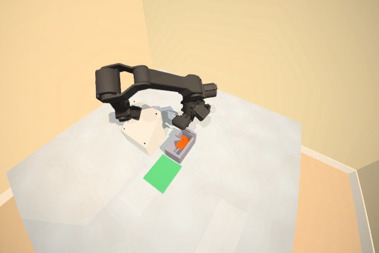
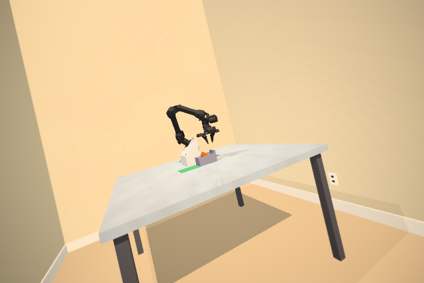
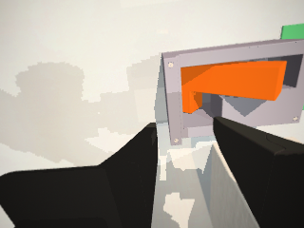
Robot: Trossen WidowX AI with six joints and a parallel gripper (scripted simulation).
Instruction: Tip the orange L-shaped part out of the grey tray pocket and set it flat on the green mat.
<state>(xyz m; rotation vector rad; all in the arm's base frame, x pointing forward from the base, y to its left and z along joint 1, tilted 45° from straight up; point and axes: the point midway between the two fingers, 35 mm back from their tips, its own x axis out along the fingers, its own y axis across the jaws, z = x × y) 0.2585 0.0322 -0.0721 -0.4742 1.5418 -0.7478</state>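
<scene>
My gripper tip is 100 mm above the orange l-shaped part, 40 mm to the left of it and 10 mm past it. The rest, counted from my gripper tip: green mat (220 mm to the right, 160 mm below, 40 mm behind).
</scene>
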